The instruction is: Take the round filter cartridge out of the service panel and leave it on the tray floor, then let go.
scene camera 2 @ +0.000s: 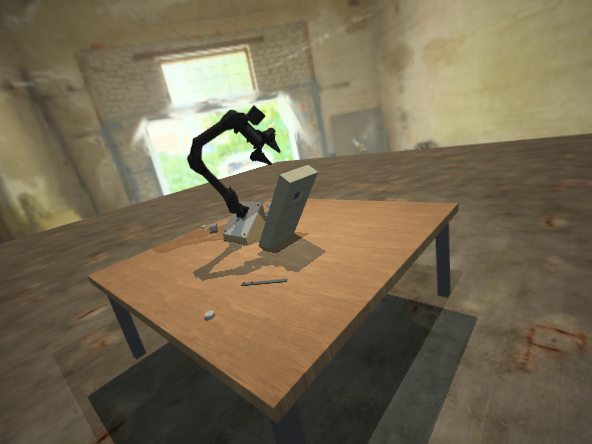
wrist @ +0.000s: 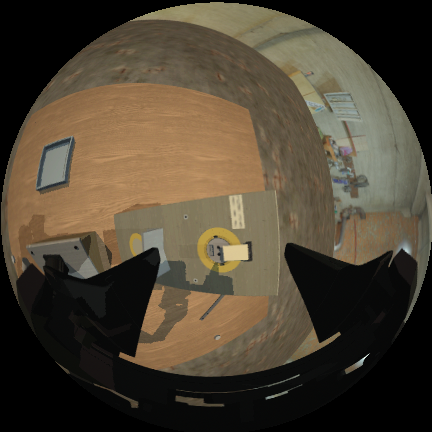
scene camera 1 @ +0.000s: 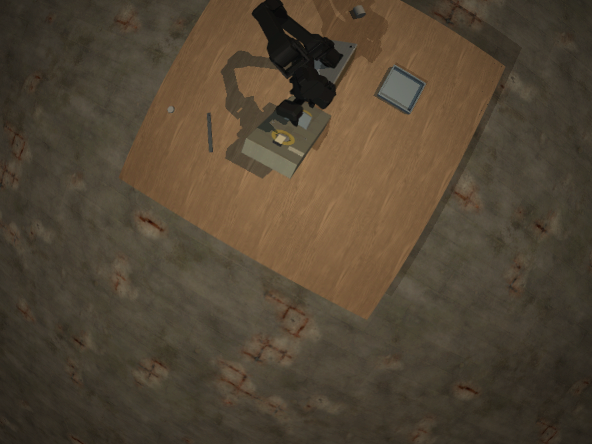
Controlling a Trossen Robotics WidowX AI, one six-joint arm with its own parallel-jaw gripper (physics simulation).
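Note:
The service panel (scene camera 1: 312, 134) (scene camera 2: 287, 215) (wrist: 172, 227) is a grey-green slab leaning on the table. The round grey filter cartridge (wrist: 212, 247) sits in its opening inside a yellow ring (wrist: 202, 256). A cream tab (wrist: 235, 252) (scene camera 1: 280, 139) lies across the cartridge's right part in the wrist view and hides some of it. The tray (scene camera 1: 401, 90) (wrist: 55, 164), shallow with a dark blue rim, stands apart from the panel and is empty. My gripper (scene camera 2: 275, 157) (wrist: 223, 253) is open and empty, above the panel's face; the cartridge shows between its fingertips in the wrist view.
A bluish-grey flap (scene camera 1: 304, 120) (wrist: 153, 245) lies beside a second yellow ring (wrist: 135, 243) on the panel. The arm's base block (scene camera 1: 346, 56) (scene camera 2: 231, 232) is close by. A thin dark rod (scene camera 1: 210, 132) (scene camera 2: 265, 283), a small white disc (scene camera 1: 170, 109) (scene camera 2: 209, 315) and a grey cylinder (scene camera 1: 358, 11) (scene camera 2: 213, 228) lie on the table.

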